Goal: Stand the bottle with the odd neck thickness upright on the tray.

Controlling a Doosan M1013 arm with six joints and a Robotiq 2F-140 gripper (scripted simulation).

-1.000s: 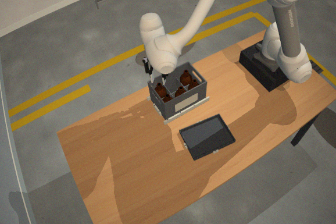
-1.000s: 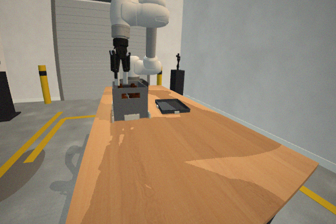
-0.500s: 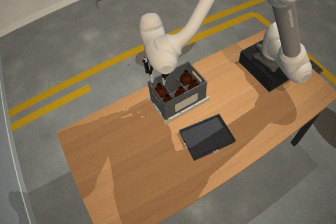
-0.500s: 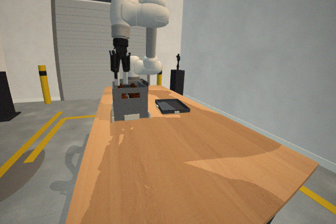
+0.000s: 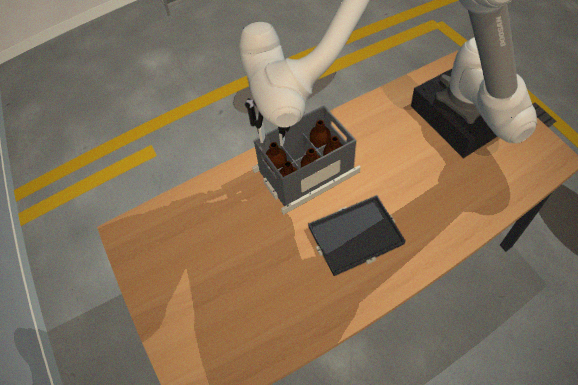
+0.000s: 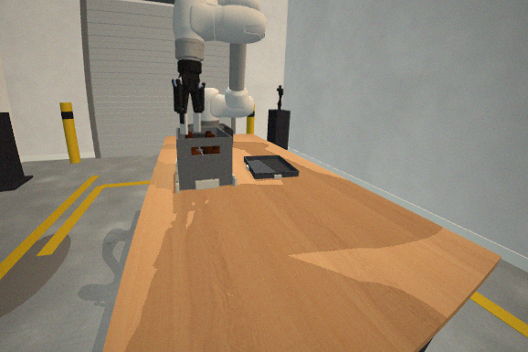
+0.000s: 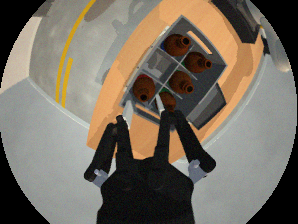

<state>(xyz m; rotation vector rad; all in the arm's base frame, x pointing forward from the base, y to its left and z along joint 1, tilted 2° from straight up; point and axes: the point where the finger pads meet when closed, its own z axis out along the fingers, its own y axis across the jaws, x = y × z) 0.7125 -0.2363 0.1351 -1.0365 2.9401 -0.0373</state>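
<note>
Now: the grey crate 130 mm below my hand, 90 mm behind it and 50 mm to the left of it. Also, from my hand: dark tray 350 mm to the left, 200 mm below, 50 mm behind; glass bottle 130 mm below, 90 mm to the left, 80 mm behind.
</note>
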